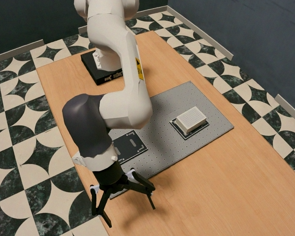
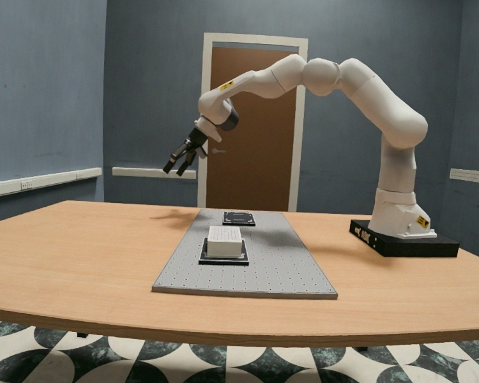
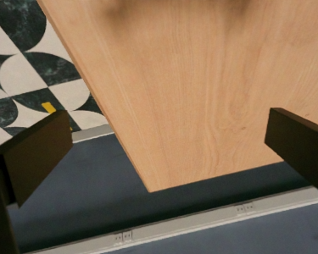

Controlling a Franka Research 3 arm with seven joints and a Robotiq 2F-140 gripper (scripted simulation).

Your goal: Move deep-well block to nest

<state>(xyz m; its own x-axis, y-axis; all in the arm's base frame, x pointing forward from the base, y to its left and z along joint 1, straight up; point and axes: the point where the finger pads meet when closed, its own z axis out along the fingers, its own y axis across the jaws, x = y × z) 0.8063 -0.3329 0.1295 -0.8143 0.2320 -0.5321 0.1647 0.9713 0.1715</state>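
The white 96-well deep-well block lies 250 mm behind my hand, 480 mm to the left of it and 130 mm below it. From my hand the other things lie so: black plate nest N2 (290 mm behind, 140 mm to the left, 160 mm below).
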